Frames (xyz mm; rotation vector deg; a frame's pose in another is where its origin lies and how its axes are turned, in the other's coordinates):
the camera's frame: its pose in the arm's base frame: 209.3 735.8 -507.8 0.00 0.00 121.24
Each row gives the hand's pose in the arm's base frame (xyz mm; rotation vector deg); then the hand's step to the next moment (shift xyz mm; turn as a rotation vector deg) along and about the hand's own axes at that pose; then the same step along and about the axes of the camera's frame.
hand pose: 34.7 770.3 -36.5 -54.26 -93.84 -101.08
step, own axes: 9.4 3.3 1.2 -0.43 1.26 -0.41
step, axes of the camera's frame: 2.8 1.7 9.5 -1.11 -0.73 0.42
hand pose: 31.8 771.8 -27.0 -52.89 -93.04 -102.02
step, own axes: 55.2 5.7 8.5 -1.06 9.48 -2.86
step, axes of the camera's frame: 23.6 18.7 47.4 -7.41 -4.54 4.87
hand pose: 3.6 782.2 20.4 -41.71 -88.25 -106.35
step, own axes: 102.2 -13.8 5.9 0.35 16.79 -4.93
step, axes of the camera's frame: 37.3 68.3 67.9 -12.46 -6.72 10.30
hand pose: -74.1 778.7 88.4 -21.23 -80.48 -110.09
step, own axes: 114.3 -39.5 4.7 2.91 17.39 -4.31
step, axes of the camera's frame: 28.1 109.7 42.8 -12.10 -5.19 12.49
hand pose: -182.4 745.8 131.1 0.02 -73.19 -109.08
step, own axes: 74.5 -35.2 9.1 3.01 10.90 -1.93
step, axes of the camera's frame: 9.5 81.9 8.5 -7.14 -2.23 8.70
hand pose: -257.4 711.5 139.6 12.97 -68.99 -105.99
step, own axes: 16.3 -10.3 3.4 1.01 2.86 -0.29
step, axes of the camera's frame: 1.6 19.4 -1.7 -1.76 -0.36 2.46
